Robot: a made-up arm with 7 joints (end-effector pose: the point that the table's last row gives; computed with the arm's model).
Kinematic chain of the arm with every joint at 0, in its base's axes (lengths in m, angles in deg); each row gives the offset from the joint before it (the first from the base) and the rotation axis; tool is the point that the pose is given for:
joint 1: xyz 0 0 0.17 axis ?
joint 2: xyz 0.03 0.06 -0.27 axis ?
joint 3: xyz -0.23 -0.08 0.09 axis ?
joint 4: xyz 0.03 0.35 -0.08 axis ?
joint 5: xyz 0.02 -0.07 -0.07 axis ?
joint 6: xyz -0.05 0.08 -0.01 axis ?
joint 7: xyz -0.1 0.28 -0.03 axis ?
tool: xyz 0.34 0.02 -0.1
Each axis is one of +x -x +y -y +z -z.
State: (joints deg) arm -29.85 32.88 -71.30 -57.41 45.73 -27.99 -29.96
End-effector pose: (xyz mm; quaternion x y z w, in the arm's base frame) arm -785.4 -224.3 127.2 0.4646 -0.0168 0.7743 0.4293
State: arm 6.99 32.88 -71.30 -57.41 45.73 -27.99 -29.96
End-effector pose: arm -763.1 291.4 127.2 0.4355 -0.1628 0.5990 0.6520
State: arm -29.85 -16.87 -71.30 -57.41 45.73 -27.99 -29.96
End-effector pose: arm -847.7 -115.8 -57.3 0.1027 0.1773 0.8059 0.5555
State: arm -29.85 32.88 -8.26 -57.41 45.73 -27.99 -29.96
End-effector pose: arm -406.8 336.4 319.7 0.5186 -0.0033 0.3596 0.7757
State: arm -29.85 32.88 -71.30 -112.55 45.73 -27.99 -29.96
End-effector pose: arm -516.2 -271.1 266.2 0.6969 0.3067 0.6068 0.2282
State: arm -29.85 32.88 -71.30 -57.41 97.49 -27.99 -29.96
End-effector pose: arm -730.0 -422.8 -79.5 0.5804 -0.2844 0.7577 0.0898
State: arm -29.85 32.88 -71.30 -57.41 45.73 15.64 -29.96
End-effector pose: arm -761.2 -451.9 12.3 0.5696 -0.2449 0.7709 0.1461
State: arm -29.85 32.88 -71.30 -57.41 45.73 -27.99 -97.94
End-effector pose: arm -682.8 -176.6 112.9 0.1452 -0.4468 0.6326 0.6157
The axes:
joint 1: -z
joint 2: +x
joint 3: -z
joint 4: -x
joint 5: +z
joint 6: +z
joint 7: +x

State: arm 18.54 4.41 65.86 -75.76 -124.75 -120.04 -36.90
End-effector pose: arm 340.5 268.6 -75.5 -0.3147 -0.6485 -0.0201 0.6928
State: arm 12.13 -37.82 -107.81 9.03 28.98 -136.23 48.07
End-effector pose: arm -210.3 182.3 -275.2 0.1066 -0.0632 -0.0503 0.9910
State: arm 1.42 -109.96 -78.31 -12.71 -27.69 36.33 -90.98
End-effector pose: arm -748.4 -80.1 -352.6 0.7235 -0.1841 -0.6645 0.0335
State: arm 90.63 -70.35 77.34 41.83 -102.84 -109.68 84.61
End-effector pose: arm 216.1 148.1 -263.7 0.5851 0.2553 -0.6721 0.3752
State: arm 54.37 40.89 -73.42 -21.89 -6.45 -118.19 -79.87
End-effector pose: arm -26.4 381.2 -287.6 -0.0769 0.5584 -0.4183 0.7122
